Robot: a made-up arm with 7 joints.
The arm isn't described. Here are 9 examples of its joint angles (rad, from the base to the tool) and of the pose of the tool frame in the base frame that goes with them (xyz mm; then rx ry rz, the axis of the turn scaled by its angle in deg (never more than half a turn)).
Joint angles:
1: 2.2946 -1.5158 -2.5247 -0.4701 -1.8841 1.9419 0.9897
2: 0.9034 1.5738 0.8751 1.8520 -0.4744 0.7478 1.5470
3: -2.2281 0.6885 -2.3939 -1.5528 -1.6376 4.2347 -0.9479
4: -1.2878 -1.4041 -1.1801 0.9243 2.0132 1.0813 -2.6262
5: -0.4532 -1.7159 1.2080 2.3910 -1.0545 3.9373 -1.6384
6: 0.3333 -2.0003 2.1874 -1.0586 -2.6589 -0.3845 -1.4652
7: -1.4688 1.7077 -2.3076 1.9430 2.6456 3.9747 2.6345
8: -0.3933 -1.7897 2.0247 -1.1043 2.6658 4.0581 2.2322
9: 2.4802 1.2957 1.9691 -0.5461 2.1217 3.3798 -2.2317
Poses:
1: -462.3 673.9 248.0 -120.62 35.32 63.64
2: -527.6 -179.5 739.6 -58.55 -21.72 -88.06
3: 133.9 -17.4 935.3 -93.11 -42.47 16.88
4: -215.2 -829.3 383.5 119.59 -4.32 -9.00
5: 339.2 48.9 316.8 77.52 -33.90 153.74
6: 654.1 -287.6 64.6 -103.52 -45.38 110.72
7: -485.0 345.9 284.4 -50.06 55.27 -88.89
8: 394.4 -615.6 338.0 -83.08 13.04 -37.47
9: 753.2 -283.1 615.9 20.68 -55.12 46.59
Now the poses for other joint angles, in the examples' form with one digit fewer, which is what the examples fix.
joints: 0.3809 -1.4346 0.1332 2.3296 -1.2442 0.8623 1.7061
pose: 277 182 102 128.2 14.3 -35.4
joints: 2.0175 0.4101 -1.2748 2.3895 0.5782 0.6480 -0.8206
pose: 370 198 674 -108.3 -75.2 6.4
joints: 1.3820 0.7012 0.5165 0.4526 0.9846 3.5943 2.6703
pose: -132 -367 1143 133.4 -5.5 101.4
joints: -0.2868 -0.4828 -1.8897 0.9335 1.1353 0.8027 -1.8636
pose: 108 -509 1181 90.0 1.7 10.5
